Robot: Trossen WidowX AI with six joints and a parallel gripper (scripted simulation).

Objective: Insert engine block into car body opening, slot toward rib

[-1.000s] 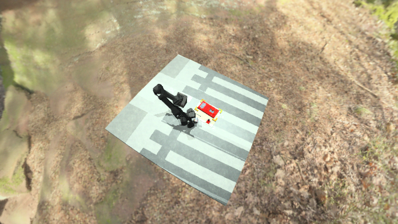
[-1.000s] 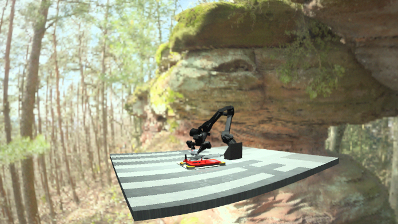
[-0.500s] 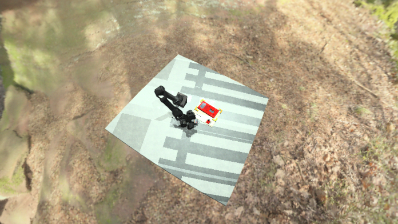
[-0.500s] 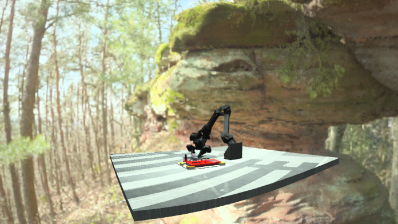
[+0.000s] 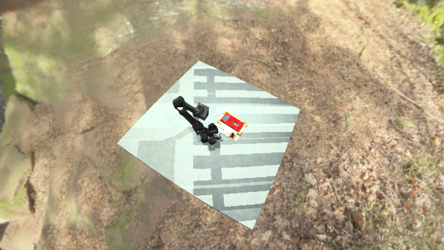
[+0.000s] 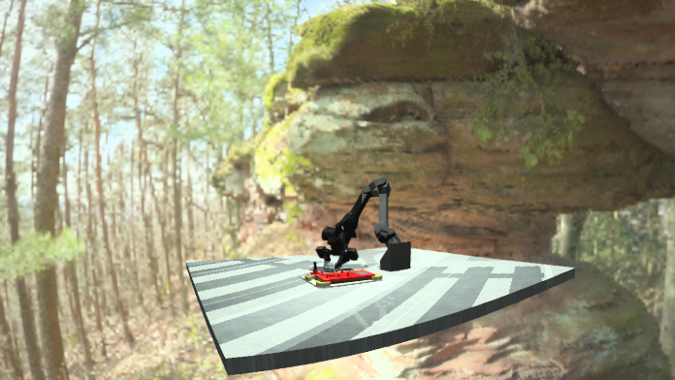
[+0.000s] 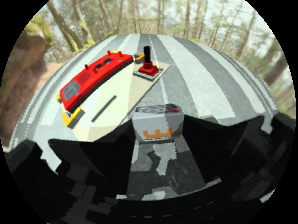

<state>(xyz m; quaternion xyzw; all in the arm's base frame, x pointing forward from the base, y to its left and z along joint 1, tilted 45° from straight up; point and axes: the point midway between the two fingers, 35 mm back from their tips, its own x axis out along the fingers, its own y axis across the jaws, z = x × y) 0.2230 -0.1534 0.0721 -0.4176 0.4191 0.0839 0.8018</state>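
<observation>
My gripper tip is right at the grey engine block.
</observation>
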